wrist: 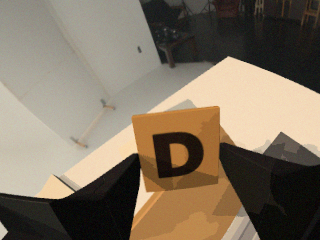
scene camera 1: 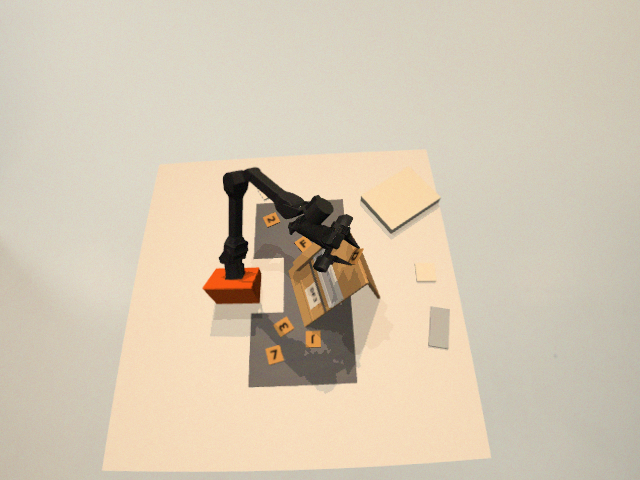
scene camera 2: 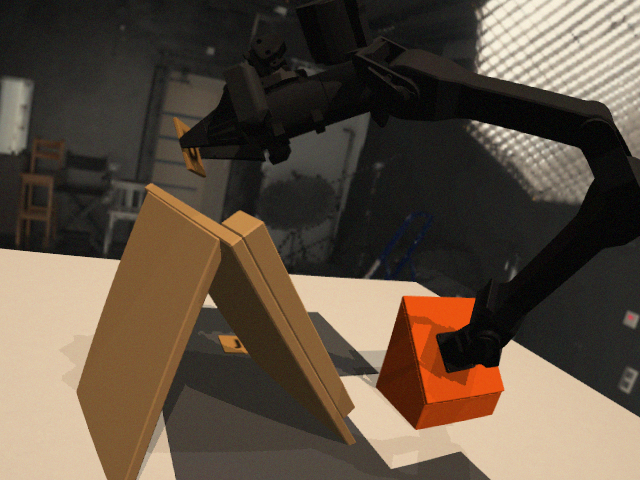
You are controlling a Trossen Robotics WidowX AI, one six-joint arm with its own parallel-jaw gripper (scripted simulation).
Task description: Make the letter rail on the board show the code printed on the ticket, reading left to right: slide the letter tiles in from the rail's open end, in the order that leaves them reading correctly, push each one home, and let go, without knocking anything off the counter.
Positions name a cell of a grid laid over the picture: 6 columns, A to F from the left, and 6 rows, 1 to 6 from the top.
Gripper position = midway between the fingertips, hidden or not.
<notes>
In view: the gripper (scene camera 2: B2), a cream slab (scene camera 1: D3), a grey plate (scene camera 1: E5) and a brown a-frame board (scene camera 2: B4).
The gripper is seen too in the wrist view (wrist: D4) and in scene camera 1 (scene camera 1: D4). The brown a-frame board shows as well in scene camera 1 (scene camera 1: D4). Scene camera 2 misses the cream slab: it is out of frame. Scene camera 2 misses the grey plate: it is out of frame.
</notes>
